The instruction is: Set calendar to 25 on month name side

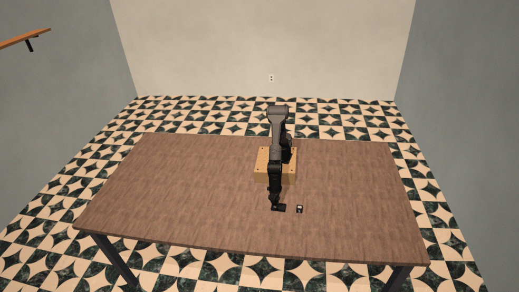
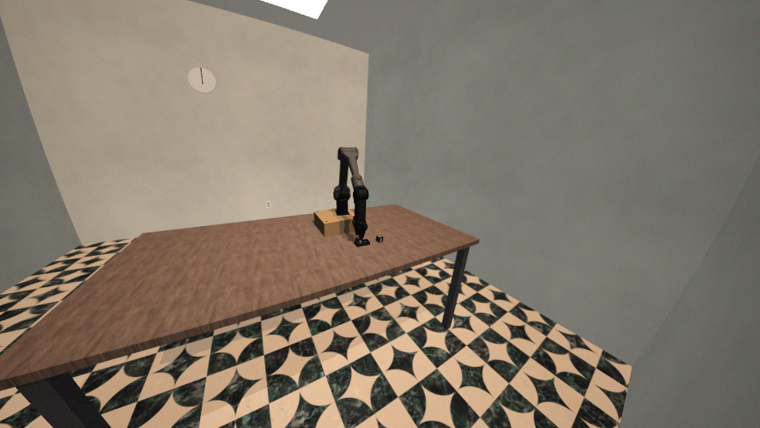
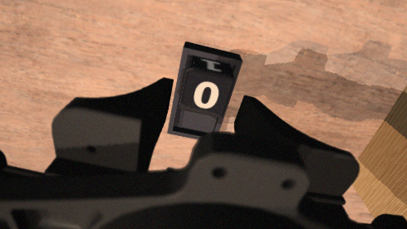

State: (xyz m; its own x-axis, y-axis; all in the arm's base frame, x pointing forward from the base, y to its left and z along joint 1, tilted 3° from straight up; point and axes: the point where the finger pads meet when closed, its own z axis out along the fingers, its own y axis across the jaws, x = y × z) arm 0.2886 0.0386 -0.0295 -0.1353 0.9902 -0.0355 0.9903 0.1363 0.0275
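The dark cube lies 3 cm below my hand. Also, from my hand: tray 4 cm below, 2 cm to the left.
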